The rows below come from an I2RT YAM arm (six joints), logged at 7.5 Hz.
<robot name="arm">
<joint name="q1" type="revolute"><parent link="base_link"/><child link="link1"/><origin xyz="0 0 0.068" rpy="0 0 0"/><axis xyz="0 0 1"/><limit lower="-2.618" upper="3.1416"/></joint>
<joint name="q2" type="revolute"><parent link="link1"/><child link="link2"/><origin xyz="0.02 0.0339 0.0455" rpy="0 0 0"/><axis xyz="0 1 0"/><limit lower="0" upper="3.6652"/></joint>
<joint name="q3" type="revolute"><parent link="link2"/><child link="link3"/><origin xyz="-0.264 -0.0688 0" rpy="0 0 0"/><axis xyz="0 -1 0"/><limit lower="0" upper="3.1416"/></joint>
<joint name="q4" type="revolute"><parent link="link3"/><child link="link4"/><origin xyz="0.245 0.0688 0.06" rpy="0 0 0"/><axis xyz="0 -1 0"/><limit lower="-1.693" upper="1.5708"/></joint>
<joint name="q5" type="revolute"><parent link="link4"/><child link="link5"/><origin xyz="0.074 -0.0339 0.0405" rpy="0 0 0"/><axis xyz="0 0 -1"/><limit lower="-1.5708" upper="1.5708"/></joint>
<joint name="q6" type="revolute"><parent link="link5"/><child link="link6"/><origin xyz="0.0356 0 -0.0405" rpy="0 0 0"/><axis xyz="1 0 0"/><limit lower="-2.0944" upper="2.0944"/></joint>
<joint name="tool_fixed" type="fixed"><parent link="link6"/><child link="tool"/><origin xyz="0 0 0" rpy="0 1.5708 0"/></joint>
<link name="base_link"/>
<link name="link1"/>
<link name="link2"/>
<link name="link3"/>
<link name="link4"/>
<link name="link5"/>
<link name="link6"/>
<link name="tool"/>
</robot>
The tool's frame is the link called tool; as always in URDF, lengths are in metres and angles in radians.
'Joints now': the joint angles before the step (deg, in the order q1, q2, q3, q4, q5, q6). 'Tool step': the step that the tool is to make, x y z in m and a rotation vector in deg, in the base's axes. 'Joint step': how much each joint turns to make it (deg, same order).
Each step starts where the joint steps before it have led.
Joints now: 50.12, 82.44, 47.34, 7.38, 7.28, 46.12
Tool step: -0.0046, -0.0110, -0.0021, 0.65, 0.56, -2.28
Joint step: -0.53, -2.43, -2.50, -0.01, 1.16, 1.58
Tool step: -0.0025, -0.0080, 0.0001, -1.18, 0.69, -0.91
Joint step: -0.58, -1.74, -0.81, -2.27, 0.40, -0.06
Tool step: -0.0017, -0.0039, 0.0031, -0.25, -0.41, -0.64
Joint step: -0.17, -1.24, -0.25, -0.88, 0.64, -0.19
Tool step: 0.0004, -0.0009, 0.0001, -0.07, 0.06, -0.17
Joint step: -0.17, -0.10, -0.01, -0.18, 0.00, 0.00
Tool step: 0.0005, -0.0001, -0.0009, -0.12, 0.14, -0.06
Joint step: -0.09, 0.16, -0.03, 0.00, -0.04, 0.01
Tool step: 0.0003, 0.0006, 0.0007, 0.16, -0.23, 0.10
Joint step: 0.03, 0.07, 0.11, 0.25, -0.03, -0.09
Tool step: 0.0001, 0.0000, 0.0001, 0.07, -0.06, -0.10
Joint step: 0.00, 0.00, -0.01, 0.10, 0.08, 0.05
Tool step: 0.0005, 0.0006, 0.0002, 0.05, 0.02, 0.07
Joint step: -0.01, 0.17, 0.17, 0.02, -0.09, 0.01
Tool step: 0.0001, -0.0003, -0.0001, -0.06, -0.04, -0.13
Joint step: -0.04, -0.02, -0.04, 0.00, 0.11, -0.02
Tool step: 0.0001, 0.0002, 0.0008, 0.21, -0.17, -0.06
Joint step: 0.02, -0.04, 0.06, 0.17, 0.06, 0.05
